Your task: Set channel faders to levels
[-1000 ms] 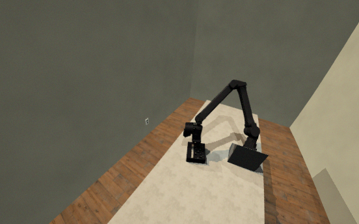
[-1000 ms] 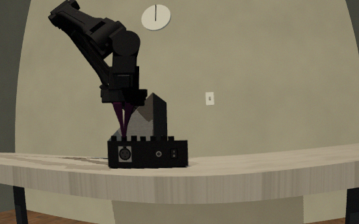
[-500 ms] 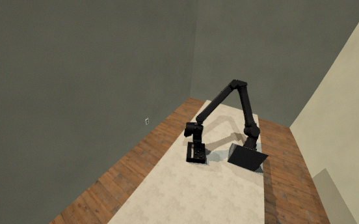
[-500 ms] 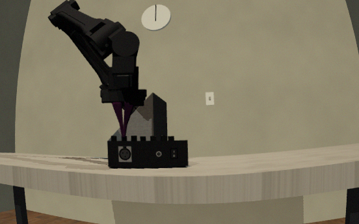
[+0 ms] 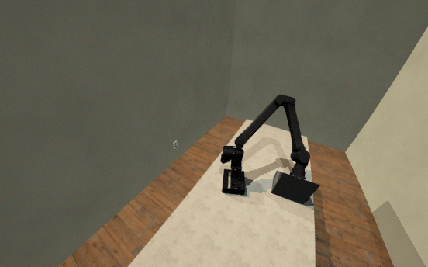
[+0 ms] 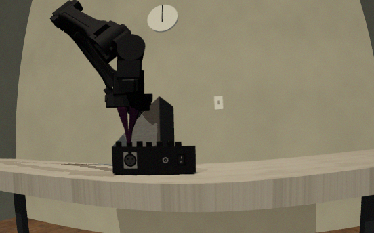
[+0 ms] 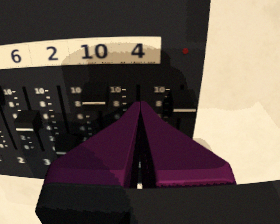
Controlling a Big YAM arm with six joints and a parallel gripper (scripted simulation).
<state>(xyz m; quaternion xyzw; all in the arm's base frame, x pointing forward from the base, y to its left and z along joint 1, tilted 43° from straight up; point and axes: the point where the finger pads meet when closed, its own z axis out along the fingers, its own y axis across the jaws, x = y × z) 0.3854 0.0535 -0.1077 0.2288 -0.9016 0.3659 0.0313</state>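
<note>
Right now my hand is 10 mm to the left of the channel 6 fader, 10 mm past it and 10 mm above it. Round my hand: master fader 20 mm to the right, 10 mm below, 10 mm ahead; then channel 5 fader 20 mm to the left, 10 mm below; then channel 4 fader 40 mm behind, 30 mm to the left, 10 mm below.
</note>
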